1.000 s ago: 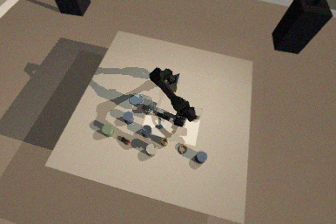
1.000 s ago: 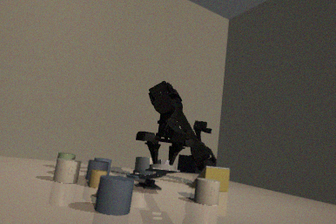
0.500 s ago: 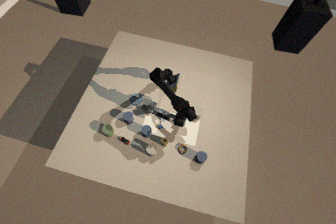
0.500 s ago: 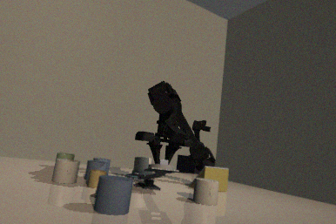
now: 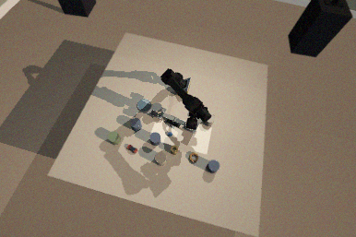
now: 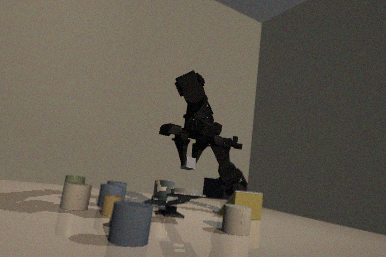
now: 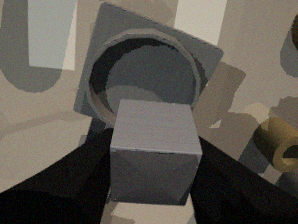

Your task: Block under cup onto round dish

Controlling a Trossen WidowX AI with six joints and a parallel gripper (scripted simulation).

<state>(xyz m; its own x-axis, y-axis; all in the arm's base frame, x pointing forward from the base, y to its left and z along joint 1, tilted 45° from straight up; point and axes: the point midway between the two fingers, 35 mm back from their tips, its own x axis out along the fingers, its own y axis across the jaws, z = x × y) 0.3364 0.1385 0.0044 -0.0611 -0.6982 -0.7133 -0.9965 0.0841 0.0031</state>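
Right now the pale blue round dish is 36 cm to the right of my gripper tip, 15 cm below it and 13 cm behind it. Round my gripper tip: balance 13 cm below, 12 cm to the right, 4 cm behind; pale blue-grey block 1 cm above; balance beam 12 cm to the right, 11 cm below, 4 cm behind.
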